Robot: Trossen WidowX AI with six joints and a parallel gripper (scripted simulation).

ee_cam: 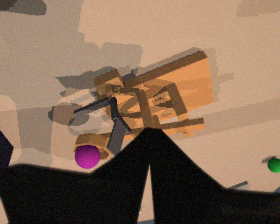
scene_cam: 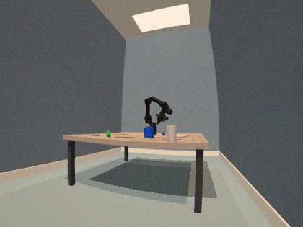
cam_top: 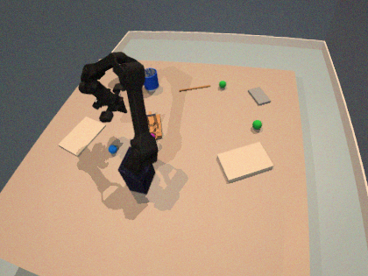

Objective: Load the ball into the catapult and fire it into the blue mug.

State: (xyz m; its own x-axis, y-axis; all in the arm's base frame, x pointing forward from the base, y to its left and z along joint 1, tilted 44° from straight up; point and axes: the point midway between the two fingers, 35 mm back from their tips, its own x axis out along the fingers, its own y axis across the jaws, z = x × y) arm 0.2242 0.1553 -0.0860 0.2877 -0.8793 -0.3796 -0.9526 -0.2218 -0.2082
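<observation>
The purple ball is 5 cm behind my gripper tip, 13 cm to the right of it and 7 cm below it. Also, from my gripper tip: blue ball (14 cm behind, 4 cm to the left, 11 cm below); orange catapult (1 cm ahead, 9 cm to the right, 8 cm below); blue mug (34 cm ahead, 5 cm to the left, 10 cm below).
</observation>
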